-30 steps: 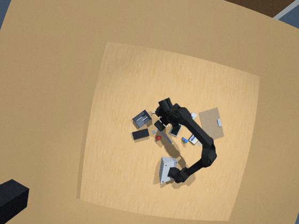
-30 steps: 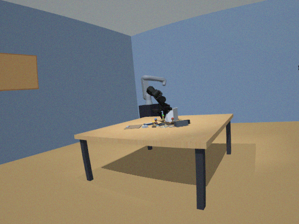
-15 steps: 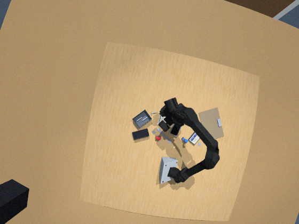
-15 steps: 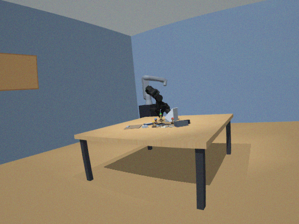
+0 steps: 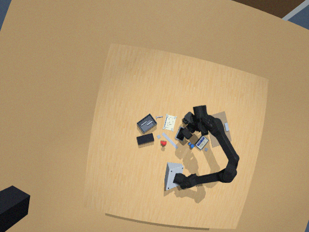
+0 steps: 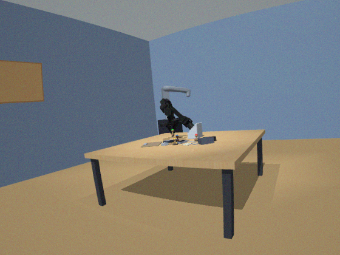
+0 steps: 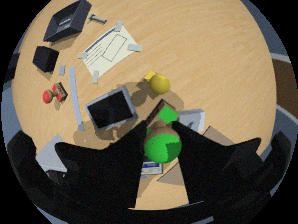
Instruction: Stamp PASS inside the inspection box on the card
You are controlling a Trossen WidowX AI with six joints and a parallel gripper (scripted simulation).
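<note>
The white block is 80 mm below my gripper tip, 70 mm to the right of it and 40 mm ahead of it. The rest, counted from my gripper tip: yellow-knobbed stamp: 80 mm below, 30 mm to the left, 20 mm ahead; then green stamp: right at my gripper tip; then inspection card: 120 mm to the left, 100 mm below, 30 mm behind.
</note>
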